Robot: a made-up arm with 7 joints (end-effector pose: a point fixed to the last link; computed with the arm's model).
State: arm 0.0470 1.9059 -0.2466 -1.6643 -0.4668 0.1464 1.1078
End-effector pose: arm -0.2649 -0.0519 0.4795 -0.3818 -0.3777 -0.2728 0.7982
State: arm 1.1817 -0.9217 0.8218 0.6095 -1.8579 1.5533 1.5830
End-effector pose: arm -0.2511 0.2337 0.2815 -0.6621 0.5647 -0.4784 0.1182
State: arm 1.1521 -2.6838 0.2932 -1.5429 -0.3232 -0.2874 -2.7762
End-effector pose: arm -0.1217 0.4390 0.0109 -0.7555 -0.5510 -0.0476 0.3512
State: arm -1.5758 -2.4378 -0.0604 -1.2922 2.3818 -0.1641 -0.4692
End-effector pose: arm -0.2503 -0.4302 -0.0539 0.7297 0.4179 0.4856 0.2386
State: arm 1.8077 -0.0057 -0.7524 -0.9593 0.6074 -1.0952 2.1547
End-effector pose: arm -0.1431 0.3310 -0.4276 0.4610 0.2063 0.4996 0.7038
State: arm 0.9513 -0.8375 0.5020 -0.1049 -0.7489 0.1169 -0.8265
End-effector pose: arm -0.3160 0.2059 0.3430 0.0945 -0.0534 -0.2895 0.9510
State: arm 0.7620 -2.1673 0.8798 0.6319 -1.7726 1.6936 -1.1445
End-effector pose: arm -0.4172 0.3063 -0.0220 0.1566 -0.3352 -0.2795 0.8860
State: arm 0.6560 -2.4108 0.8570 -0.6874 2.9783 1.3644 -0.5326
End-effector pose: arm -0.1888 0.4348 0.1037 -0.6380 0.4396 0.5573 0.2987
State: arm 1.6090 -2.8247 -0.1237 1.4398 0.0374 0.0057 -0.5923
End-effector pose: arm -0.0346 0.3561 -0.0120 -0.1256 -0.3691 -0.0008 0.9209
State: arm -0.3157 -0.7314 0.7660 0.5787 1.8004 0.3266 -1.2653
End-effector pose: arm -0.2705 -0.2134 0.2253 -0.0378 -0.3751 0.8968 0.2317
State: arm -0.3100 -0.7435 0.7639 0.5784 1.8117 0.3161 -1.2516
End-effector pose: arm -0.2722 -0.2110 0.2281 -0.0399 -0.3718 0.8955 0.2414
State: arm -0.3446 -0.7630 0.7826 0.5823 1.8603 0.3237 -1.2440
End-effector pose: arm -0.2850 -0.2164 0.2167 -0.0735 -0.3964 0.8827 0.2414
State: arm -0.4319 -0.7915 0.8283 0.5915 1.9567 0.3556 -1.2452
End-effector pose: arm -0.3127 -0.2287 0.1841 -0.1486 -0.4526 0.8480 0.2322
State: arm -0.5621 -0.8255 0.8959 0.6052 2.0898 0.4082 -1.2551
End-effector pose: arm -0.3517 -0.2378 0.1288 -0.2571 -0.5227 0.7816 0.2231
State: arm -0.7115 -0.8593 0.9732 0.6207 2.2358 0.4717 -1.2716
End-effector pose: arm -0.3924 -0.2318 0.0585 -0.3766 -0.5804 0.6862 0.2246
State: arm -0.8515 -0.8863 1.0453 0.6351 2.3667 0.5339 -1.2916
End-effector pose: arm -0.4244 -0.2084 -0.0095 -0.4800 -0.6109 0.5830 0.2379
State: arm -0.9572 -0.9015 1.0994 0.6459 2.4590 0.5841 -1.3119
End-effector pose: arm -0.4428 -0.1798 -0.0596 -0.5500 -0.6188 0.4998 0.2543
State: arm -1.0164 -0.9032 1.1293 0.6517 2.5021 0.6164 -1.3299
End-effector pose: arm -0.4495 -0.1610 -0.0871 -0.5847 -0.6190 0.4535 0.2632
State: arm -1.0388 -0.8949 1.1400 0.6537 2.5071 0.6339 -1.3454
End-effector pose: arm -0.4492 -0.1555 -0.0985 -0.5953 -0.6203 0.4382 0.2624
